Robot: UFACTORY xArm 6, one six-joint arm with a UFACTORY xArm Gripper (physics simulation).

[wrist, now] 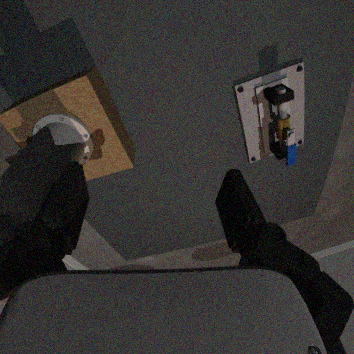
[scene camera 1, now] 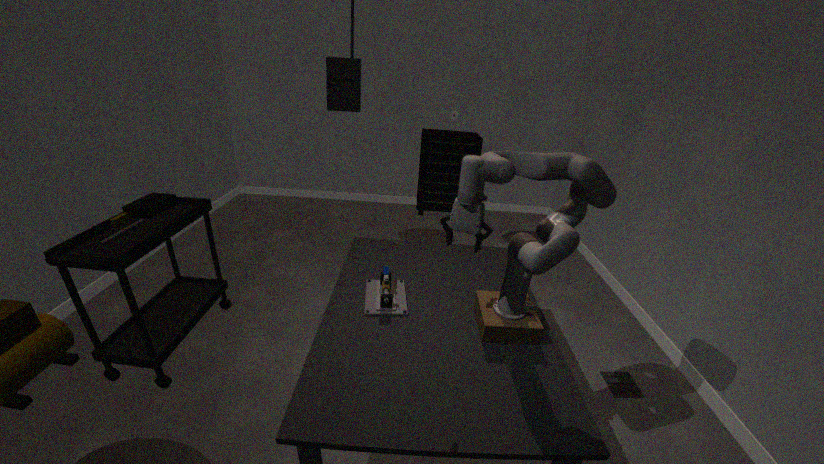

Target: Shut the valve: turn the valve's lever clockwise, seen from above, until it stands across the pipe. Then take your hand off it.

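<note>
The valve (scene camera 1: 386, 286) (wrist: 283, 124) has a brass body on a short pipe between dark end blocks, mounted on a pale plate (scene camera 1: 371, 299) (wrist: 297, 105). Its blue lever (scene camera 1: 386, 269) (wrist: 291, 155) points along the pipe, with the blue tip at the pipe's end toward the back of the table in the scene view. My gripper (scene camera 1: 463, 245) (wrist: 155, 182) is open and empty. It hangs high above the table, to the right of the valve and farther back in the scene view, well apart from the lever. The lever's inner part is small and dark.
The arm's base stands on a wooden block (scene camera 1: 510, 334) (wrist: 75, 100) on the dark table (scene camera 1: 438, 391), right of the valve in the scene view. A black cart (scene camera 1: 86, 253) stands left of the table. A dark cabinet (scene camera 1: 441, 172) stands behind it, and a dark box (scene camera 1: 343, 83) hangs overhead.
</note>
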